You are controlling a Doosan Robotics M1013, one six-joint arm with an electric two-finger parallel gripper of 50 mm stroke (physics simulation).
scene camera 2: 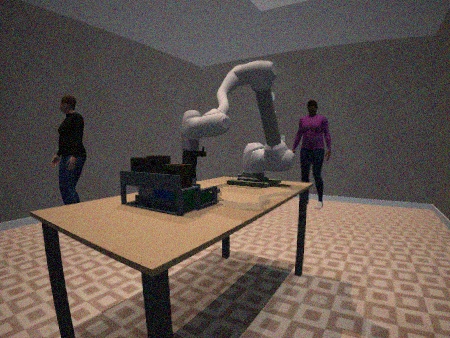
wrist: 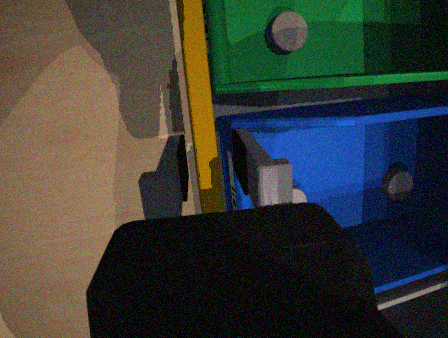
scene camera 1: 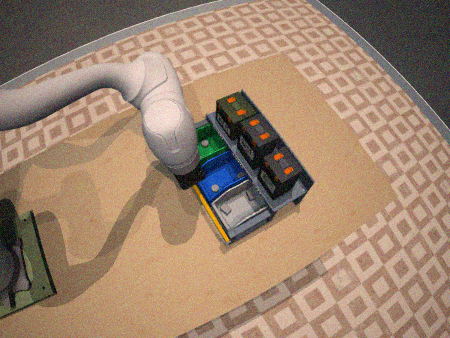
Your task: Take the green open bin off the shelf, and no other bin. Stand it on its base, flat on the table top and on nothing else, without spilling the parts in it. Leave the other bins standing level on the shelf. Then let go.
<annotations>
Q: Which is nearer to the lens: the blue bin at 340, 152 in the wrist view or the round grey part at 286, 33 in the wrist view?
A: The round grey part.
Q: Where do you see a green open bin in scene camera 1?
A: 216, 146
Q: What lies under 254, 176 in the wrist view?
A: The gripper.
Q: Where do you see a blue bin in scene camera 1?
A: At 222, 170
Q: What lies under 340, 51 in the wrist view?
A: A green open bin.
</annotations>
